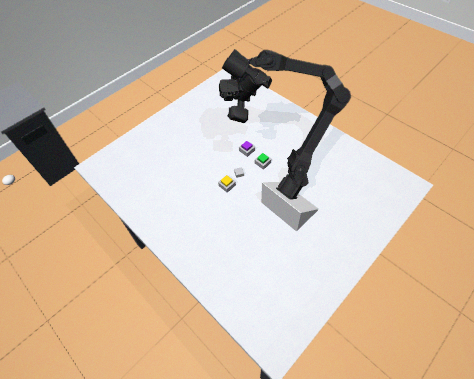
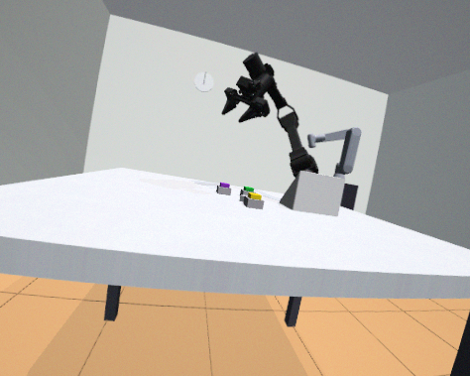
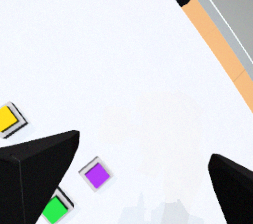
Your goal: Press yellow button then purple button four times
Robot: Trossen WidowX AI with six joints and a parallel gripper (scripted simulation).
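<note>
The yellow button lies 100 mm behind my gripper tip, 120 mm to the left of it and 230 mm below it. Round my gripper tip: small grey block: 90 mm behind, 50 mm to the left, 260 mm below; green button: 120 mm behind, 50 mm to the right, 230 mm below; purple button: 30 mm behind, 50 mm to the right, 230 mm below.
</note>
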